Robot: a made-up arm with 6 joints. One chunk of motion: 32 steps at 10 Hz.
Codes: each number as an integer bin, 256 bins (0 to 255) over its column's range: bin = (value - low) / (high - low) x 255, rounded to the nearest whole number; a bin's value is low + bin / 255 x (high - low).
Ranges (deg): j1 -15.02..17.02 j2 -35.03..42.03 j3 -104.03..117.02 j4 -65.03..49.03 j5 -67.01..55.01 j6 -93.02..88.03
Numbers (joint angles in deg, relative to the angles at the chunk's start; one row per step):
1: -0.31 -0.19 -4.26 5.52 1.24 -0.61
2: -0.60 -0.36 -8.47 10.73 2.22 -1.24
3: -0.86 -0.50 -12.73 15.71 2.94 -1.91
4: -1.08 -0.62 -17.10 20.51 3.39 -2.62
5: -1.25 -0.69 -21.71 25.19 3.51 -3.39
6: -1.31 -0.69 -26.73 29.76 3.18 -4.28
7: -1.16 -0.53 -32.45 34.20 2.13 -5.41
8: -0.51 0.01 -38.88 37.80 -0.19 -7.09
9: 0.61 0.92 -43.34 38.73 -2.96 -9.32
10: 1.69 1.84 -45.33 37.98 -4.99 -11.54
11: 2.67 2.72 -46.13 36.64 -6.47 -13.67
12: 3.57 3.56 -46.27 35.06 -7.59 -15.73
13: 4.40 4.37 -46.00 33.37 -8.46 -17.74
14: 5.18 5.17 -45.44 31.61 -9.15 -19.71
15: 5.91 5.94 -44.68 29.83 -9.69 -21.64
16: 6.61 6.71 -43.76 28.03 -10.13 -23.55
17: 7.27 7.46 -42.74 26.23 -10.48 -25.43
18: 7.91 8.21 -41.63 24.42 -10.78 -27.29
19: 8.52 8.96 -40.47 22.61 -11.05 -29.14
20: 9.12 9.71 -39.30 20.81 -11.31 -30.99
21: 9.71 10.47 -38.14 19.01 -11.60 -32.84
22: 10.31 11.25 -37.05 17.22 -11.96 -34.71
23: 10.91 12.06 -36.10 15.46 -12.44 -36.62
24: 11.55 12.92 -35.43 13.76 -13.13 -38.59
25: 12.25 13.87 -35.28 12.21 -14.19 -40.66
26: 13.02 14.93 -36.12 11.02 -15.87 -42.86
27: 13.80 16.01 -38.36 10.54 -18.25 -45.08
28: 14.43 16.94 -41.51 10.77 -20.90 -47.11
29: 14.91 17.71 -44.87 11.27 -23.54 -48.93
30: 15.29 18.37 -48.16 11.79 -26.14 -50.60
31: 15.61 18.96 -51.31 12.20 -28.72 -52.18
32: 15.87 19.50 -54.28 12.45 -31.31 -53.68
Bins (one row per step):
1: 117 115 115 158 143 130
2: 115 115 110 169 145 129
3: 113 114 105 181 146 128
4: 111 114 100 191 147 127
5: 110 114 95 202 147 126
6: 109 114 89 212 147 125
7: 110 114 83 222 144 123
8: 115 116 75 230 140 121
9: 124 119 70 232 134 118
10: 133 122 68 230 130 115
11: 141 125 67 227 127 112
12: 148 128 67 224 124 109
13: 155 130 67 220 122 106
14: 161 133 68 216 121 103
15: 167 136 68 212 120 101
16: 172 138 70 208 119 98
17: 177 141 71 204 118 95
18: 182 143 72 200 118 93
19: 187 146 73 196 117 90
20: 192 148 75 192 116 87
21: 197 151 76 188 116 85
22: 202 153 77 184 115 82
23: 206 156 78 180 114 79
24: 211 159 79 176 113 77
25: 217 162 79 173 110 74
26: 223 165 78 170 107 71
27: 229 169 76 169 102 68
28: 234 172 72 169 96 65
29: 238 175 68 171 91 62
30: 241 177 64 172 85 60
31: 244 179 61 173 80 58
32: 246 180 57 173 75 55

